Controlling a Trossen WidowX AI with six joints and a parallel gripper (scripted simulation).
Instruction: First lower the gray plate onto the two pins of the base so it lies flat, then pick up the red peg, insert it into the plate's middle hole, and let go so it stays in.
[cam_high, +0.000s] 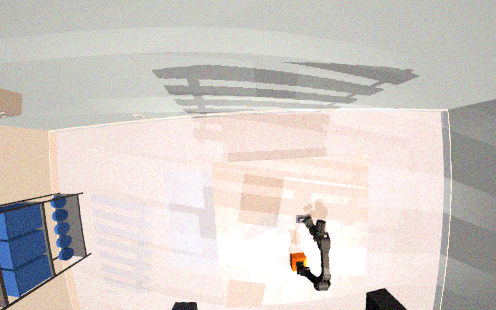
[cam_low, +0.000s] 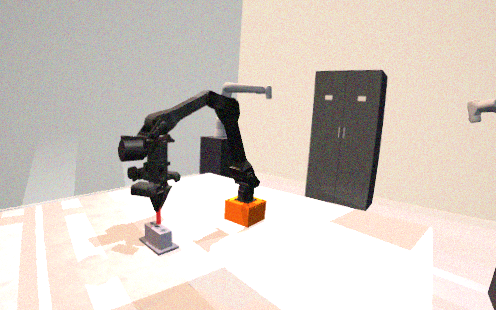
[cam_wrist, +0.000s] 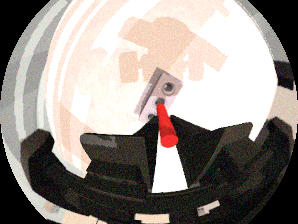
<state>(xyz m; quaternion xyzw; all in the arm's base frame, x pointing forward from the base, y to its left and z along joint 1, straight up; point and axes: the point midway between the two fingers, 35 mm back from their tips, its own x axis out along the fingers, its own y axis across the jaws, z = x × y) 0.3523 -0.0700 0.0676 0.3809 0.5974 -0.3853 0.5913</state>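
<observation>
My gripper tip is right at the red peg. Also, from my gripper tip: gray plate 6 cm below; base 10 cm below.
</observation>
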